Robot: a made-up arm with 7 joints. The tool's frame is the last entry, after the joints. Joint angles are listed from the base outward. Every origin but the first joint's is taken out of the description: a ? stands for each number. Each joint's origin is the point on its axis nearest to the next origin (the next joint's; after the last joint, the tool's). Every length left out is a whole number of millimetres.
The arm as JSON. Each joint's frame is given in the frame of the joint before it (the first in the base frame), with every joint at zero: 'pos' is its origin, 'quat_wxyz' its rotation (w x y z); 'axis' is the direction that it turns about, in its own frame. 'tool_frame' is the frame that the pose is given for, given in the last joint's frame.
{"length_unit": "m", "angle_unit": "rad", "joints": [
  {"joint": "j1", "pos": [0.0, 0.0, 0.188], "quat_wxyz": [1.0, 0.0, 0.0, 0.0], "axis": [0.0, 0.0, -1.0]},
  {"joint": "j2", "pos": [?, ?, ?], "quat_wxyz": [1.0, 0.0, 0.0, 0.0], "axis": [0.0, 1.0, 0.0]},
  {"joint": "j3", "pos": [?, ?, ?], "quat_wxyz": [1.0, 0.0, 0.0, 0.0], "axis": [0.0, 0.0, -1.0]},
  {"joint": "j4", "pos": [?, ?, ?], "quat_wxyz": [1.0, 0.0, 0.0, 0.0], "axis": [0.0, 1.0, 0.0]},
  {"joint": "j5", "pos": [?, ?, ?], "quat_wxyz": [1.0, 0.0, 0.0, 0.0], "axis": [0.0, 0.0, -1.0]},
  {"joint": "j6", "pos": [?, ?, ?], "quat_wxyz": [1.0, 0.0, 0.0, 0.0], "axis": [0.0, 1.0, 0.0]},
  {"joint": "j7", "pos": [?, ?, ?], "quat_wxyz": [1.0, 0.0, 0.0, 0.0], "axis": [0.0, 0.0, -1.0]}
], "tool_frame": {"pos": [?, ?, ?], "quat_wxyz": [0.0, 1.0, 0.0, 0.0]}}
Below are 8 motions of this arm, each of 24 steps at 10 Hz.
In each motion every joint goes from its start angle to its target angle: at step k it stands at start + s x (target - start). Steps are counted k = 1, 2, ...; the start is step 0. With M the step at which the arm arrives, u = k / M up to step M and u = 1 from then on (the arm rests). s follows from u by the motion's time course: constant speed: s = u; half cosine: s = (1 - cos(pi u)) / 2; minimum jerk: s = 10 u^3 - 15 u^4 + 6 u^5.
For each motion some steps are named. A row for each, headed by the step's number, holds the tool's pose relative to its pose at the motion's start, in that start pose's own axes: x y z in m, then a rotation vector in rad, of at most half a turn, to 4 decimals.
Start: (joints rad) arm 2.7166 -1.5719 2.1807 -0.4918 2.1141 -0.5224 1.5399
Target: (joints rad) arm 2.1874 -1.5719 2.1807 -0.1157 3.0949 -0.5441 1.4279
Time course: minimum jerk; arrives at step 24
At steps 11, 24:
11: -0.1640 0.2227 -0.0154 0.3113 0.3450 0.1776
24: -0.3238 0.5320 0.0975 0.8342 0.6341 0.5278

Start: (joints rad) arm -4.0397 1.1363 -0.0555 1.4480 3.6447 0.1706 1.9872
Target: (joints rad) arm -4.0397 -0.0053 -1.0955 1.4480 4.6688 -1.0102 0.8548
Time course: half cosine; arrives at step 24
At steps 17, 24:
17: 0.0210 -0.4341 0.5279 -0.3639 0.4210 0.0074
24: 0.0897 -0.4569 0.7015 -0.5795 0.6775 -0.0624

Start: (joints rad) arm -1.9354 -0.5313 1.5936 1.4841 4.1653 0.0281 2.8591
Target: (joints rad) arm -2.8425 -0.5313 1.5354 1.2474 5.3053 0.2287 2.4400
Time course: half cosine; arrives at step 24
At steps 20, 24:
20: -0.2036 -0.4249 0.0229 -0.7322 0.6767 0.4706
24: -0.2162 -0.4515 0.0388 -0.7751 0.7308 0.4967

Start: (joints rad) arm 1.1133 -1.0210 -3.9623 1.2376 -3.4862 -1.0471 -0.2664
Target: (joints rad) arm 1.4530 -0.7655 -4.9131 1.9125 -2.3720 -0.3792 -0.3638
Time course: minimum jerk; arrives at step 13
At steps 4, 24:
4: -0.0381 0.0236 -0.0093 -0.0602 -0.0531 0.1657
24: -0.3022 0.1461 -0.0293 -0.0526 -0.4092 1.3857

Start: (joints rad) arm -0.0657 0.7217 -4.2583 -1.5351 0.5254 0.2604 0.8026
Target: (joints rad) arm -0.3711 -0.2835 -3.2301 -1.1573 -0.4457 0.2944 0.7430
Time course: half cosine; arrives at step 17
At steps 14, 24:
14: 0.4000 -0.3004 0.3553 -1.0735 -0.3438 0.0446
24: 0.4411 -0.3013 0.4189 -1.1560 -0.4427 0.0252

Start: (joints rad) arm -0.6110 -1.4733 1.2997 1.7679 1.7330 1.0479 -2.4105
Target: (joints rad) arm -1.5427 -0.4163 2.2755 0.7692 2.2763 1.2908 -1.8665
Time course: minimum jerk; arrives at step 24
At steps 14, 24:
14: 0.1102 -0.2539 0.0793 -0.2908 1.0401 0.7779
24: 0.2593 -0.3402 0.3934 -0.6954 1.6016 0.7281

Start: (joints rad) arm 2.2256 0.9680 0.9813 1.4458 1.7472 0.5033 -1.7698
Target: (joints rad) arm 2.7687 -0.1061 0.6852 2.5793 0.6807 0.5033 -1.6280
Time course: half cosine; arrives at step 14
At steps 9, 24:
9: 0.3520 0.1927 0.1840 0.1914 -1.1262 -0.9680
24: 0.4031 0.1817 0.3280 0.2161 -1.4650 -1.3153

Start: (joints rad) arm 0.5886 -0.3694 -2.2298 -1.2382 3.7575 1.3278 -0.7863
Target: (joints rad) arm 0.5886 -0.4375 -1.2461 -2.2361 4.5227 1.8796 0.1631
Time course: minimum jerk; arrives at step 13
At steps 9, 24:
9: 0.2211 0.3884 -0.1358 1.0631 -1.3169 0.7288
24: 0.2844 0.4308 -0.1097 1.0458 -1.7230 0.8447

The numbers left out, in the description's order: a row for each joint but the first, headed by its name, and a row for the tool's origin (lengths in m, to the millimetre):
j2: 0.0 -0.01 0.0
j3: 0.0 0.0 0.392
j4: 0.0 -0.012 0.0
j5: 0.0 0.0 0.381
j6: 0.0 0.0 0.0
j7: 0.0 0.0 0.142
tool: 0.0 0.0 0.0

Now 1 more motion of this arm.
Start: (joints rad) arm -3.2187 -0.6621 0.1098 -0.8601 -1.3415 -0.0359 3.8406
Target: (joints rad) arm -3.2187 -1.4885 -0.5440 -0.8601 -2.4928 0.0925 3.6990
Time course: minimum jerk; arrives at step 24
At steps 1, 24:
1: 0.0005 0.0001 -0.0002 0.0001 -0.0006 -0.0011
24: 0.6447 0.1334 0.0491 0.8757 -0.5941 -1.7023

